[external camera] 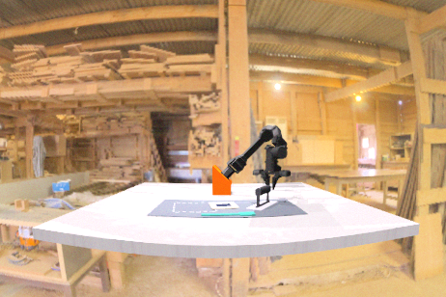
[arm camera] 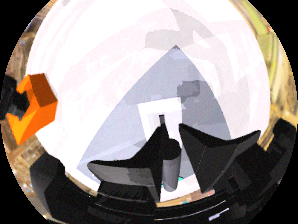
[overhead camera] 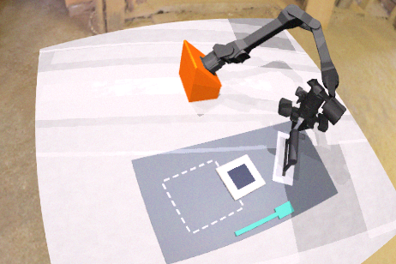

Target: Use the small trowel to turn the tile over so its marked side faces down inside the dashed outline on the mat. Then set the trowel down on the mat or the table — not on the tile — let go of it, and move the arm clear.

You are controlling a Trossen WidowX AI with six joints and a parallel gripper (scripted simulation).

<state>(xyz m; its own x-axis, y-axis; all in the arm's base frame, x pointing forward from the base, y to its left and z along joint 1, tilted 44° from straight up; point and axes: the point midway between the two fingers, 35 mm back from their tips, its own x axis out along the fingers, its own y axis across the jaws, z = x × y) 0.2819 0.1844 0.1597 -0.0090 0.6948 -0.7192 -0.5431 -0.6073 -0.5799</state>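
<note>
The small trowel is 50 mm ahead of my gripper tip, 30 mm to the right of it and 20 mm below it. Round my gripper tip: teal trowel 250 mm ahead, 180 mm to the right, 60 mm below; then tile 100 mm ahead, 230 mm to the right, 60 mm below; then grey mat 120 mm ahead, 210 mm to the right, 80 mm below.
</note>
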